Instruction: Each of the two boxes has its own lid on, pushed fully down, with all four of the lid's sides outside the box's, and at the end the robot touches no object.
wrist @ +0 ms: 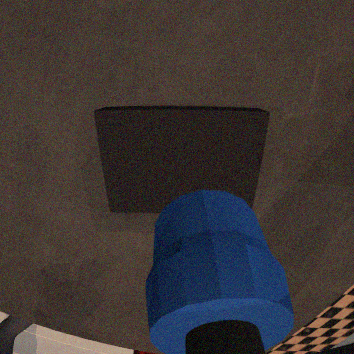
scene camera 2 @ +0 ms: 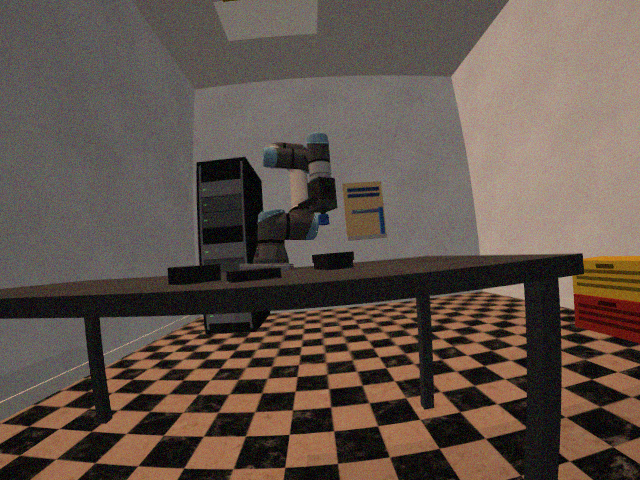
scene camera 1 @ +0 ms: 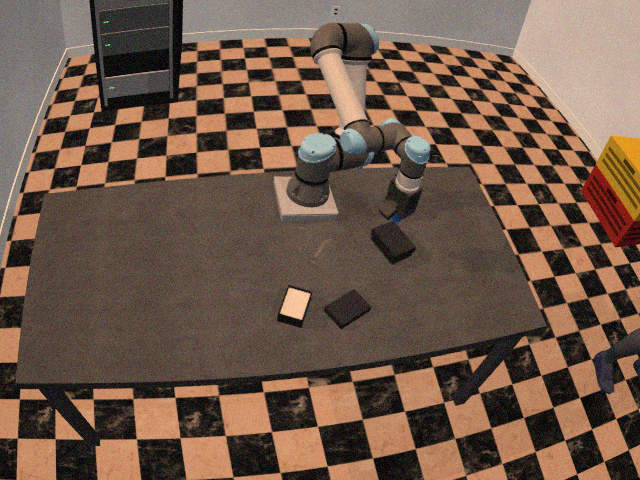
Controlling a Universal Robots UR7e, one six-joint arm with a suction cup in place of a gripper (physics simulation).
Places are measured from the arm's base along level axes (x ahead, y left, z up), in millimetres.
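Pixels of known places: end effector, tool point: [wrist: 205, 234] [scene camera 2: 324, 224] [scene camera 1: 396, 218]; arm's base, origin of the base link: [scene camera 2: 271, 263] [scene camera 1: 307, 192].
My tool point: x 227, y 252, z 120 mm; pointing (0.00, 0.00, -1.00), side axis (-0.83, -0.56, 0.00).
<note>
For each thing: its top centre in the pictures, then the offset to it from my tool point. "*": a spot on its surface instead. Level surfaces: height alone.
- top, surface spot: [wrist: 180, 155] [scene camera 1: 392, 239] * dz -97, dx +4, dy +9 mm
- flat dark lid, middle of its top: [scene camera 2: 252, 269] [scene camera 1: 348, 306] dz -124, dx +250, dy -167 mm
- dark table, its level: dz -147 mm
A dark box with a dark lid on top [scene camera 1: 392, 241] [scene camera 2: 333, 260] [wrist: 180, 155] stands right of the arm's base. The lid looks level; how far down it sits is too dark to tell. A dark-walled box with a pale inside [scene camera 1: 295, 303] [scene camera 2: 194, 274] stands uncovered near the table's front. A flat dark lid [scene camera 1: 347, 308] [scene camera 2: 253, 274] lies beside it, to its right in scene camera 1. My gripper, a blue suction cup [scene camera 1: 395, 218] [scene camera 2: 323, 219] [wrist: 207, 210], is open and carries nothing. It hangs well above the lidded box, apart from it.
The dark table [scene camera 1: 155, 268] [scene camera 2: 387, 273] carries the arm's pale base plate [scene camera 1: 310, 210]. A server rack [scene camera 1: 176, 51] [scene camera 2: 252, 206] stands behind at the left. Yellow and red crates [scene camera 1: 615, 191] [scene camera 2: 610, 297] stand at the right. Part of a person's leg [scene camera 1: 607, 364] shows at the right edge.
</note>
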